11 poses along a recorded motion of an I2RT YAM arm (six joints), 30 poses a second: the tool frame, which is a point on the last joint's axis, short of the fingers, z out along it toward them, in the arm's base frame.
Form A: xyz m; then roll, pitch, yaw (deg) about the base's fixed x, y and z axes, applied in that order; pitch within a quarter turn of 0, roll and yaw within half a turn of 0.
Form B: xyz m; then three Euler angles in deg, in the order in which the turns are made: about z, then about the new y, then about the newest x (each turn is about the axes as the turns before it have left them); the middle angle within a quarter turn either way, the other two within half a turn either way. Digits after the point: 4 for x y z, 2 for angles.
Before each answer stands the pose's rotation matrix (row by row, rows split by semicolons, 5 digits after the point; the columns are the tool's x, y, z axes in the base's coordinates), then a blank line. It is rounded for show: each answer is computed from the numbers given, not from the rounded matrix.
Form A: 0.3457 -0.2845 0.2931 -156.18 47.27 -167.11
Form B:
-0.66145 0.08511 0.74515; -0.15137 0.95794 -0.24378; -0.73456 -0.27404 -0.62075

0.3457 -0.2845 0.2931 -167.11 47.27 -156.18
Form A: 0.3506 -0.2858 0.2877 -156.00 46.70 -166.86
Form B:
-0.66786 0.08058 0.73991; -0.15591 0.95692 -0.24495; -0.72777 -0.27895 -0.62653

0.3506 -0.2858 0.2877 -166.86 46.70 -156.00
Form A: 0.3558 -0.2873 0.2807 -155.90 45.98 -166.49
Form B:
-0.67568 0.07225 0.73365; -0.16234 0.95617 -0.24368; -0.71910 -0.28375 -0.63434

0.3558 -0.2873 0.2807 -166.49 45.98 -155.90
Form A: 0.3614 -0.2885 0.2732 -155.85 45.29 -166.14
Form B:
-0.68304 0.06371 0.72760; -0.16853 0.95556 -0.24187; -0.71068 -0.28783 -0.64195

0.3614 -0.2885 0.2732 -166.14 45.29 -155.85
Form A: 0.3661 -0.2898 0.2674 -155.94 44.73 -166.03
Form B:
-0.68942 0.05799 0.72204; -0.17151 0.95538 -0.24050; -0.70377 -0.28964 -0.64871

0.3661 -0.2898 0.2674 -166.03 44.73 -155.94
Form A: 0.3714 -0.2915 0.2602 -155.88 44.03 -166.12
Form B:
-0.69798 0.05679 0.71386; -0.17247 0.95418 -0.24454; -0.69503 -0.29381 -0.65620

0.3714 -0.2915 0.2602 -166.12 44.03 -155.88
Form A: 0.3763 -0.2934 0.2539 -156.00 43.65 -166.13
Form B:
-0.70247 0.05357 0.70969; -0.17345 0.95421 -0.24372; -0.69025 -0.29430 -0.66101

0.3763 -0.2934 0.2539 -166.13 43.65 -156.00
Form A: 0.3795 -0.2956 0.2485 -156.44 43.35 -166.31
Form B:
-0.70652 0.04965 0.70595; -0.17210 0.95554 -0.23943; -0.68645 -0.29066 -0.66656

0.3795 -0.2956 0.2485 -166.31 43.35 -156.44
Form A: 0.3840 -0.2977 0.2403 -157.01 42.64 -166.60
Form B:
-0.71560 0.04402 0.69712; -0.17048 0.95682 -0.23542; -0.67739 -0.28731 -0.67720

0.3840 -0.2977 0.2403 -166.60 42.64 -157.01
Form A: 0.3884 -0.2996 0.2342 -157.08 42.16 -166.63
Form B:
-0.72118 0.04133 0.69151; -0.17141 0.95653 -0.23594; -0.67120 -0.28869 -0.68275

0.3884 -0.2996 0.2342 -166.63 42.16 -157.08
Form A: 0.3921 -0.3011 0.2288 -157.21 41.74 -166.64
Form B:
-0.72598 0.03787 0.68667; -0.17242 0.95657 -0.23505; -0.66575 -0.28903 -0.68792

0.3921 -0.3011 0.2288 -166.64 41.74 -157.21
